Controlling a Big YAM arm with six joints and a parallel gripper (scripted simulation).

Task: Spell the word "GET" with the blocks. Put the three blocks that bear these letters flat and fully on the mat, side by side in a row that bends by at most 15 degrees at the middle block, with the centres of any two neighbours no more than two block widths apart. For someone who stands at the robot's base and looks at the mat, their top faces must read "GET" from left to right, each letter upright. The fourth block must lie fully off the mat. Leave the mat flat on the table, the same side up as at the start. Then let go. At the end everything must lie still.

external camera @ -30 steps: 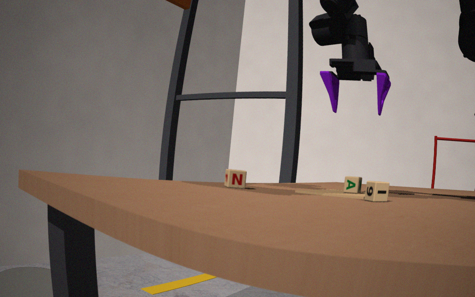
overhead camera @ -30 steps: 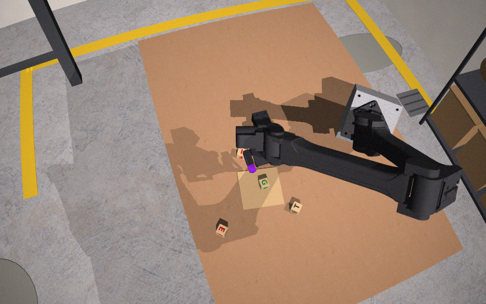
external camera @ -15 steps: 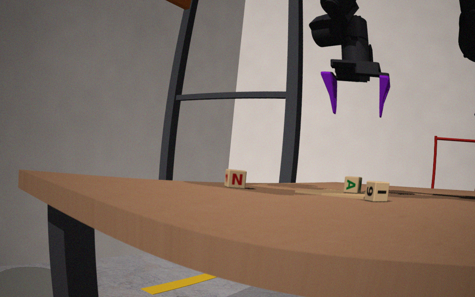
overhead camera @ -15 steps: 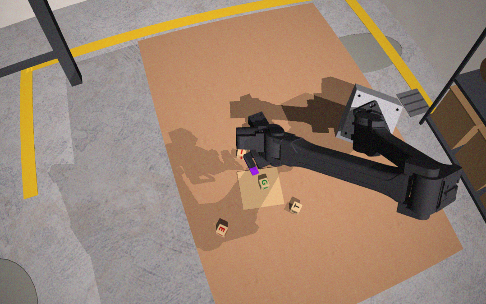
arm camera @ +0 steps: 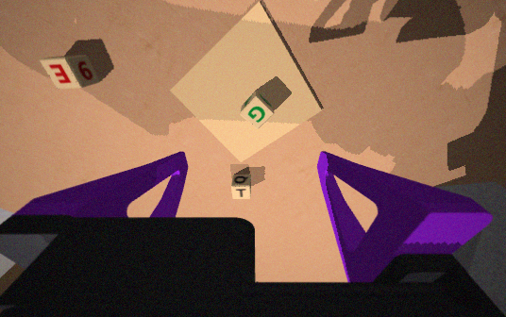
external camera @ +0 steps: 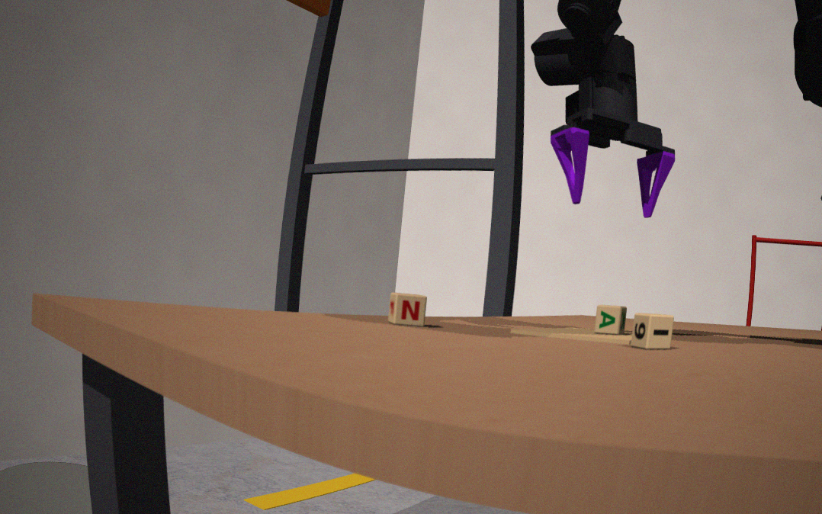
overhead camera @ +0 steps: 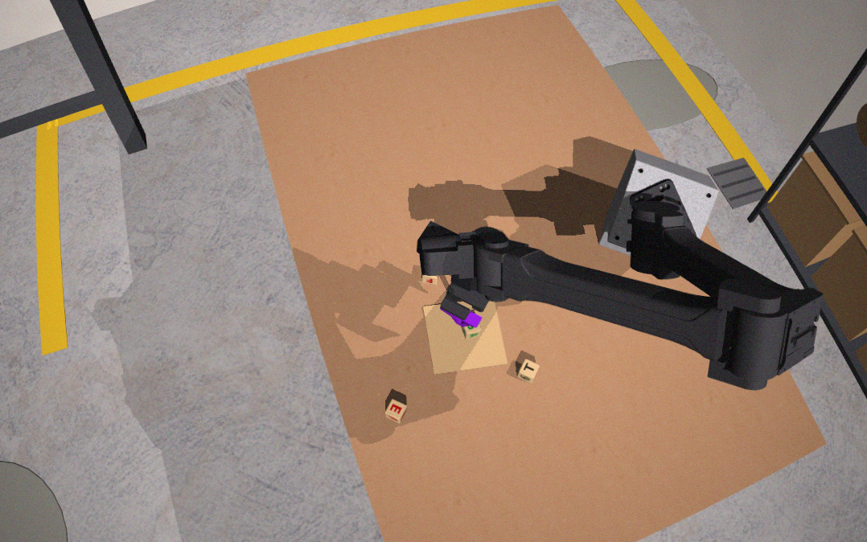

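Right now the G block is 12 cm below my hand and 1 cm behind it. From my hand the other things lie so: E block 16 cm ahead, 13 cm to the left, 13 cm below; then square mat 14 cm below, 1 cm ahead.
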